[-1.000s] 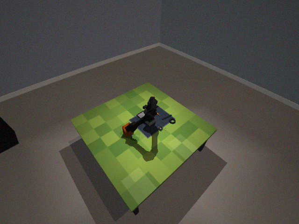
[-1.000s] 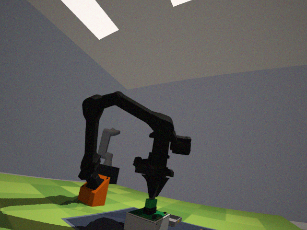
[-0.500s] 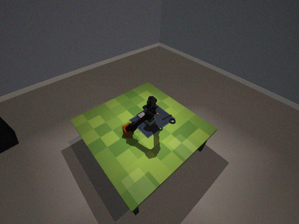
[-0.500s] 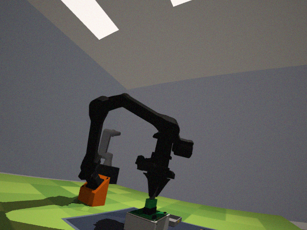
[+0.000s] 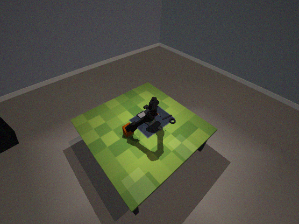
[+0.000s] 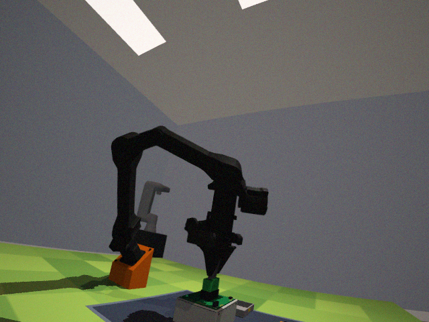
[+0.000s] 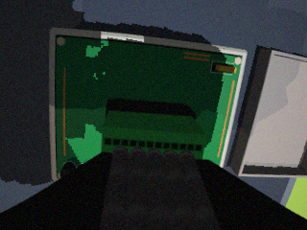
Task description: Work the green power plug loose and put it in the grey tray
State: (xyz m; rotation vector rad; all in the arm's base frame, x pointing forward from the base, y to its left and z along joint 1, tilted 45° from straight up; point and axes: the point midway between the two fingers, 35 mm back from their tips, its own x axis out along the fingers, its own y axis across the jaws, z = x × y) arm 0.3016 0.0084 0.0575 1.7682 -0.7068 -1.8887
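The green power plug lies 1 cm below my gripper tip. Also, from my gripper tip: dark mat (5 cm ahead, 11 cm below); then dark bar (21 cm ahead, 11 cm to the right, 11 cm below).
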